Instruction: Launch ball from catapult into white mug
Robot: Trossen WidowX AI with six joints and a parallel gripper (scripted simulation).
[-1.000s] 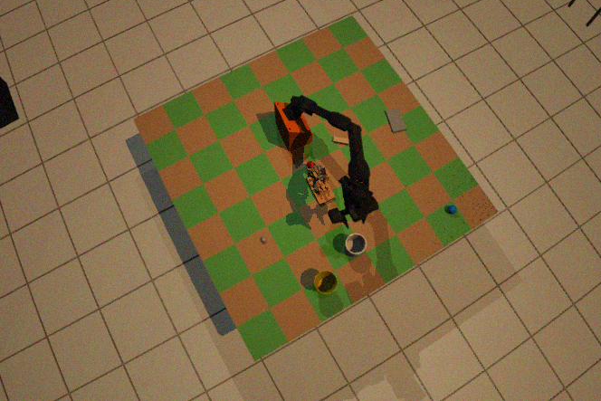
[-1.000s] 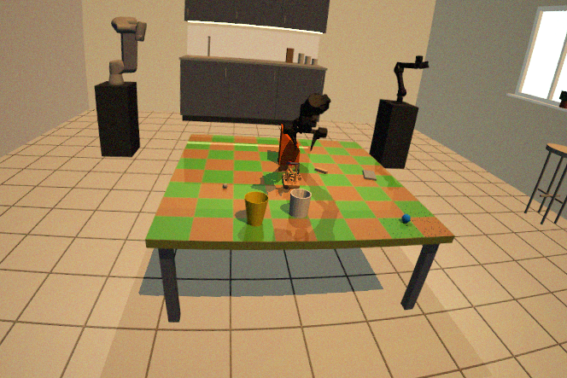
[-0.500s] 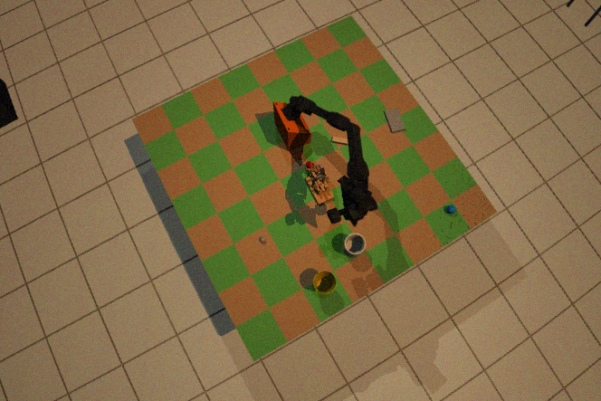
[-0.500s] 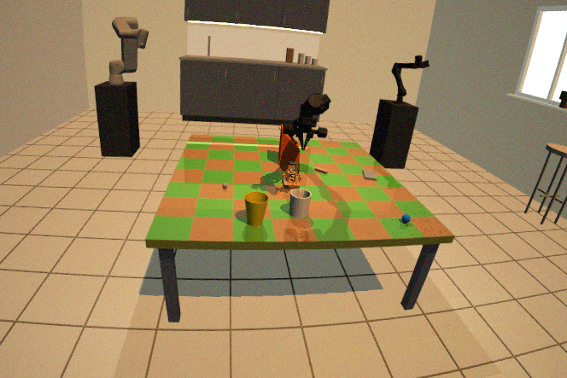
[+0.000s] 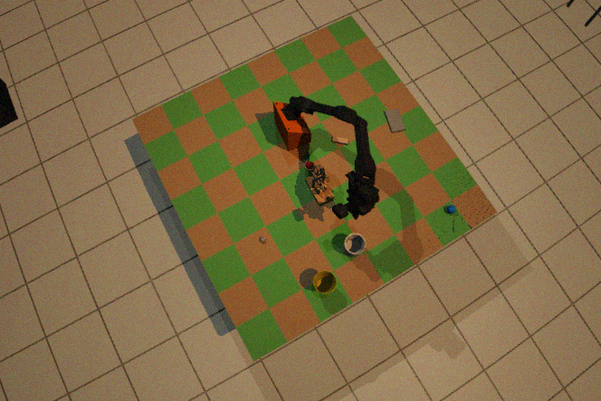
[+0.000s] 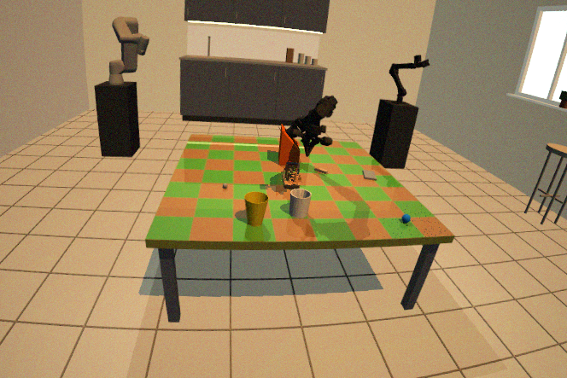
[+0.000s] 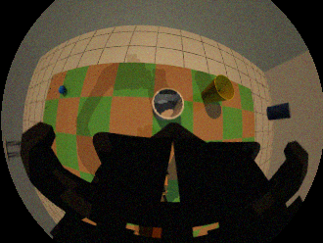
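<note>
My gripper tip is 350 mm past the red ball, 180 mm above it and 10 mm to the right of it. Also, from my gripper tip: white mug: 220 mm below, 70 mm ahead, 20 mm to the right; then wooden catapult: 280 mm behind, 190 mm below, 20 mm to the left; then yellow cup: 220 mm to the right, 210 mm below, 140 mm ahead.
</note>
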